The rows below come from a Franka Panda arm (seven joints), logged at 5 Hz.
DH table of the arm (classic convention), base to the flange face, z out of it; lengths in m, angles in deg. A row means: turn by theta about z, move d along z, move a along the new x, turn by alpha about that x. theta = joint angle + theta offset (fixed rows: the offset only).
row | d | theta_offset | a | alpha
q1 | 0.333 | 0 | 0 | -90
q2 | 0 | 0 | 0 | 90
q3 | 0.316 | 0 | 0.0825 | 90
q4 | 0 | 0 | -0.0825 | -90
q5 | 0.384 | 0 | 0 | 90
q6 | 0 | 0 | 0.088 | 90
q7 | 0.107 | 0 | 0 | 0
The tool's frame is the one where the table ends.
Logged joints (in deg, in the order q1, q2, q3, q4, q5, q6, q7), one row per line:
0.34 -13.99 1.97 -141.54 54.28 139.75 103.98
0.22 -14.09 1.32 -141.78 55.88 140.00 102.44
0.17 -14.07 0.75 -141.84 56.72 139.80 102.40
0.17 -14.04 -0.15 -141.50 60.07 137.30 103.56
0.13 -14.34 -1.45 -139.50 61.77 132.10 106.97
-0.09 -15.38 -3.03 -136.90 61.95 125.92 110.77
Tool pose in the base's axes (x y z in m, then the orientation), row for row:
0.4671 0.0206 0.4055 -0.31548 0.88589 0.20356 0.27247
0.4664 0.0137 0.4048 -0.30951 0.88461 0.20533 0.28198
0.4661 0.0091 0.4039 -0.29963 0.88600 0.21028 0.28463
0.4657 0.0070 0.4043 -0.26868 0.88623 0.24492 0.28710
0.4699 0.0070 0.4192 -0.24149 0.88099 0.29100 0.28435
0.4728 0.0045 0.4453 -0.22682 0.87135 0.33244 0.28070
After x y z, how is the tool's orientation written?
As a quaternion, x y z w.
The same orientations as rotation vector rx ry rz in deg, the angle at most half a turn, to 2 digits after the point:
-48.65 136.61 31.39
-47.50 135.76 31.51
-45.92 135.79 32.23
-41.13 135.66 37.49
-37.02 135.05 44.61
-34.83 133.81 51.05

